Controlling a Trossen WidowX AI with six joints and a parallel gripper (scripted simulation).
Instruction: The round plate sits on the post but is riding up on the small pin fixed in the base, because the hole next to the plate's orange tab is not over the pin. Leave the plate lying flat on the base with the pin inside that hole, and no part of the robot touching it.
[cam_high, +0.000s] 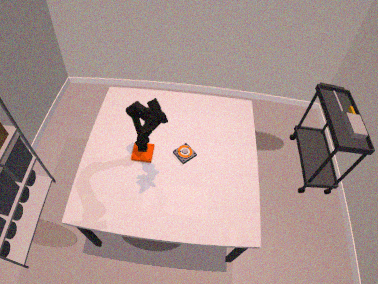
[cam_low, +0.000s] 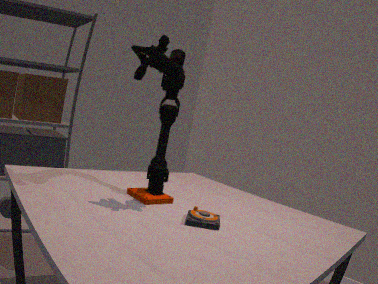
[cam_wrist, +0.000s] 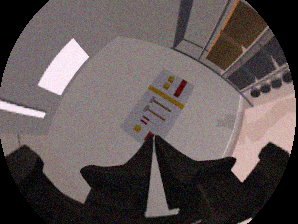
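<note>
Now: the square grey base 570 mm below my gripper tip, 290 mm to the left of it and 220 mm ahead of it.
</note>
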